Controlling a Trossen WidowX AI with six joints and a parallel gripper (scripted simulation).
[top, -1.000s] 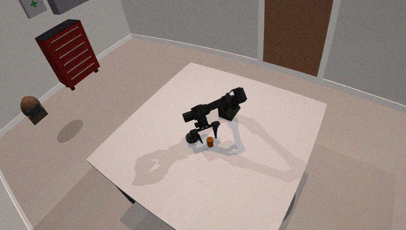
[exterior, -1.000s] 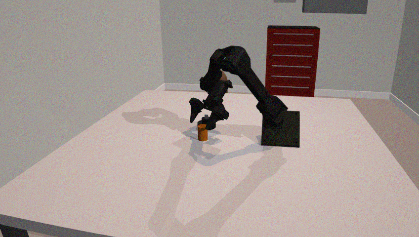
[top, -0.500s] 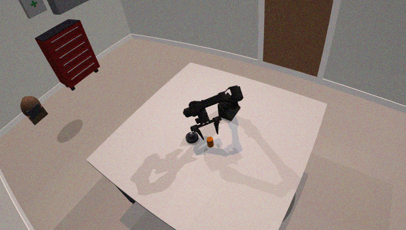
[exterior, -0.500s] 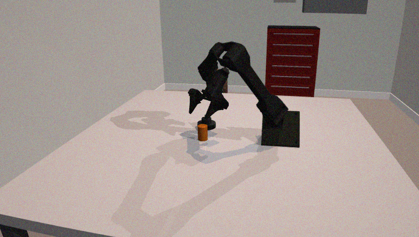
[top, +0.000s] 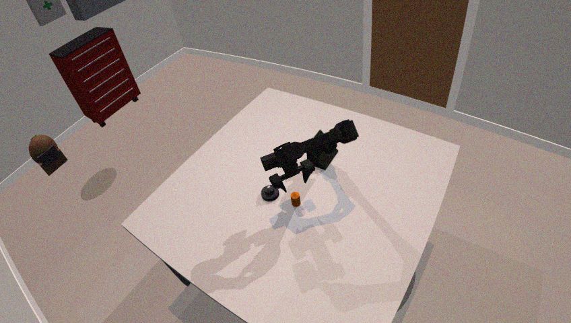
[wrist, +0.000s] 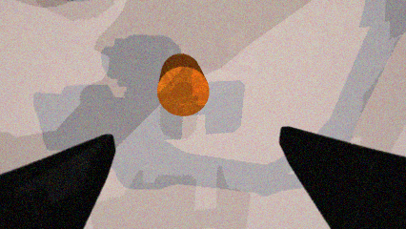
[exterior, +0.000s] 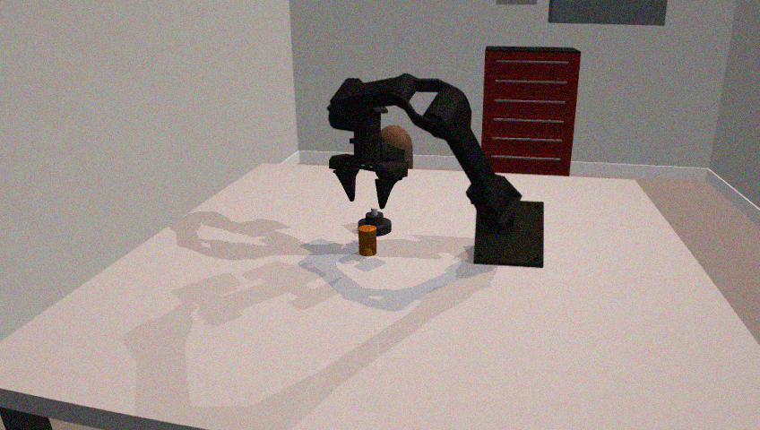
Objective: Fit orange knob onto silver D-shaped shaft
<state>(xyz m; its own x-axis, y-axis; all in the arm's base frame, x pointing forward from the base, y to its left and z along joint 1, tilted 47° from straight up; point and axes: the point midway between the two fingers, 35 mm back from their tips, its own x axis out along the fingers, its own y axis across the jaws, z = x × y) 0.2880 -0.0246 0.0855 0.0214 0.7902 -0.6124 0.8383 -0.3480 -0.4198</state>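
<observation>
The orange knob is 10 mm to the right of my gripper tip and 80 mm below it. Also, from my gripper tip: round black pedestal: 10 mm ahead, 140 mm to the right, 90 mm below.
</observation>
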